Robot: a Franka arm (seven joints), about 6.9 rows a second.
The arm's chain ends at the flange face. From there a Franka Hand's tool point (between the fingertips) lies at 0.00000 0.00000 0.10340 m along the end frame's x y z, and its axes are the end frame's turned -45 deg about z.
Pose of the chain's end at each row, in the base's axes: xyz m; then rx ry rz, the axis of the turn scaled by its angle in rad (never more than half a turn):
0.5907 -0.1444 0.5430 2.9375 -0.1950 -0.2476
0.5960 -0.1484 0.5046 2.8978 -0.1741 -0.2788
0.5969 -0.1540 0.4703 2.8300 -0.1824 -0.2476
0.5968 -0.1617 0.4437 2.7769 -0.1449 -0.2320
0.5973 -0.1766 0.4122 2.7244 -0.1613 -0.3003
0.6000 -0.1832 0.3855 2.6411 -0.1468 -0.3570
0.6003 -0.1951 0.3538 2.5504 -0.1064 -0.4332
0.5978 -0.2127 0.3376 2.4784 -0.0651 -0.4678
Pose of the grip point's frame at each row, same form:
0.5723 -0.1624 0.4428 2.8541 0.9662 -0.3428
0.5752 -0.1702 0.4057 2.8172 0.9734 -0.3940
0.5775 -0.1828 0.3729 2.7528 0.9378 -0.4005
0.5784 -0.1962 0.3480 2.6870 0.9522 -0.4140
0.5734 -0.2149 0.3192 2.6595 0.9215 -0.5035
0.5715 -0.2283 0.2969 2.5885 0.9074 -0.5970
0.5665 -0.2472 0.2711 2.5027 0.9164 -0.7112
0.5621 -0.2707 0.2598 2.4251 0.9307 -0.7761

